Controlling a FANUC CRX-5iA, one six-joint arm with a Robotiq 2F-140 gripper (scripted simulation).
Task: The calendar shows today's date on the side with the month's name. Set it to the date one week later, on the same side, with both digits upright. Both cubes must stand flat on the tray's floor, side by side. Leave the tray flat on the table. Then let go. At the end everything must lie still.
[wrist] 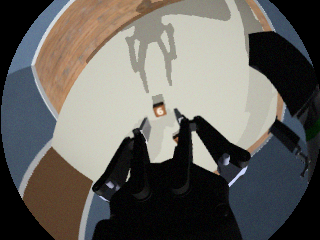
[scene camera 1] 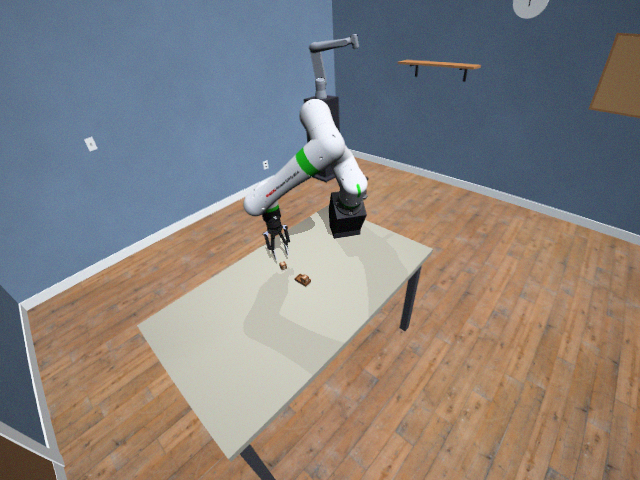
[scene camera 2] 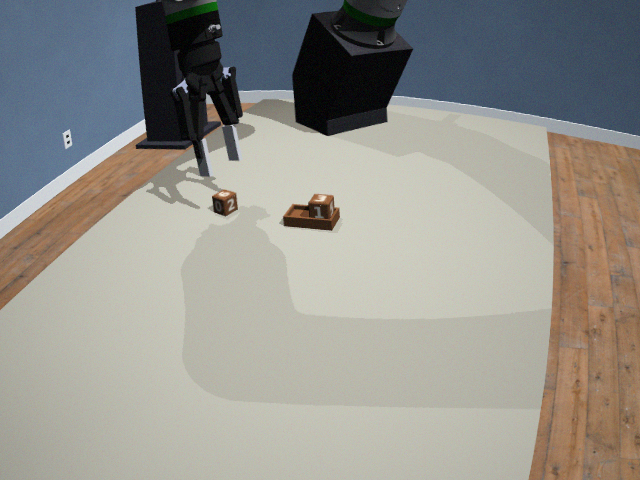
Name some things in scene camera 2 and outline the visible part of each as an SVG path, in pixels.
The gripper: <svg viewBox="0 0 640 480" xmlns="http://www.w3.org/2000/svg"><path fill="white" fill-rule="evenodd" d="M218 41L191 50L178 52L177 57L179 69L182 72L182 83L170 90L170 94L175 101L181 139L183 141L192 140L200 176L205 177L213 175L206 139L203 139L204 101L206 94L210 95L224 125L222 130L229 161L242 160L235 124L239 123L238 118L243 116L235 79L236 68L225 68L220 63L222 55Z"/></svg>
A brown wooden tray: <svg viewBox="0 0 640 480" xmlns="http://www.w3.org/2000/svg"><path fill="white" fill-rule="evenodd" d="M284 226L332 231L340 218L339 208L334 207L335 211L330 219L309 218L308 205L292 204L283 216Z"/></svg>
